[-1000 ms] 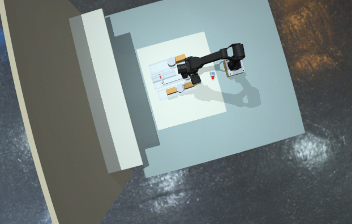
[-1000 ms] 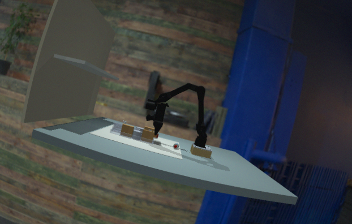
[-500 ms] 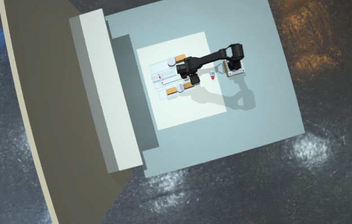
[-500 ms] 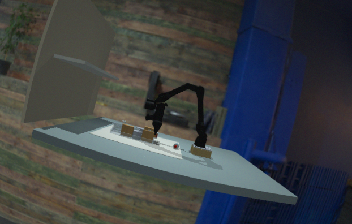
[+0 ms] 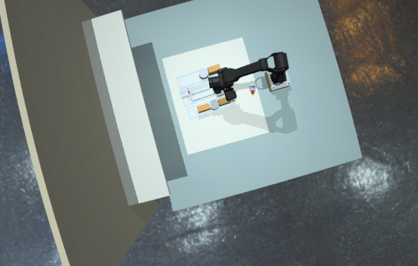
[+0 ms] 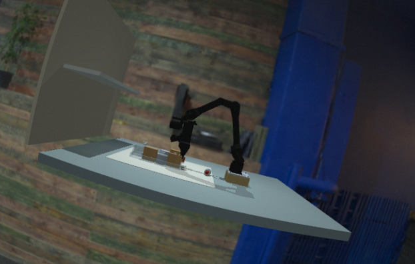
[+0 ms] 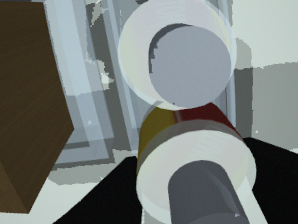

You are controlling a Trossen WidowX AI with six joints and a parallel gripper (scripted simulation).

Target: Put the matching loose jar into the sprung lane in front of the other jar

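My gripper tip is 160 mm short of the lane, 40 mm to the left of it and 30 mm above it. Also, from my gripper tip: small jar 150 mm behind, 80 mm to the left, 30 mm below; then shelf 520 mm ahead, 60 mm to the right, 320 mm above; then red mark 220 mm ahead, 60 mm to the right, 20 mm above.
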